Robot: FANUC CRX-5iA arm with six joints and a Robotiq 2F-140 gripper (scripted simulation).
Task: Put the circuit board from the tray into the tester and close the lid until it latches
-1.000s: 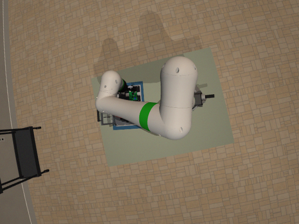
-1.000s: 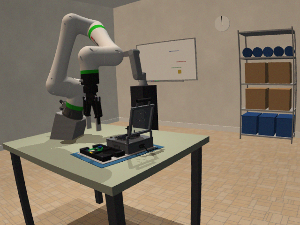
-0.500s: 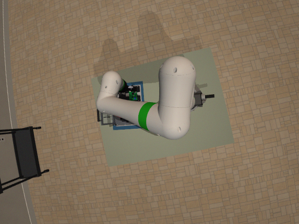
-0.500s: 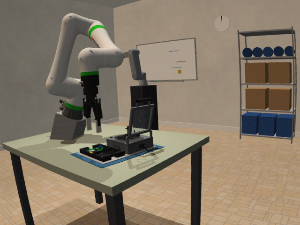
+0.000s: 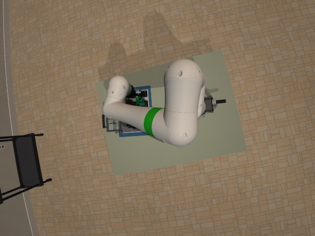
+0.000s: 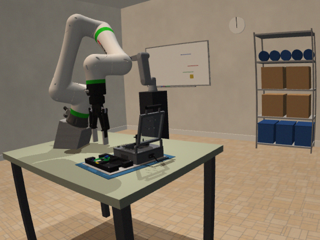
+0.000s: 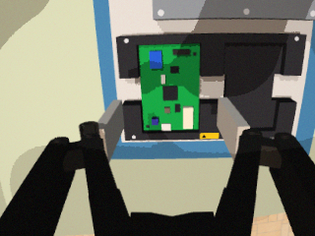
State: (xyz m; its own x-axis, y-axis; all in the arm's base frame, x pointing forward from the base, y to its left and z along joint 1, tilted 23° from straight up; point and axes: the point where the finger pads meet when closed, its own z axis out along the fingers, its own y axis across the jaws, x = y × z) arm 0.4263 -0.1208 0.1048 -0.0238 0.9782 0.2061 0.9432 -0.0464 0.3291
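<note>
Now: hand 110 mm above the green circuit board. Round my hand: lid (180 mm ahead, 170 mm to the left, 50 mm above).
</note>
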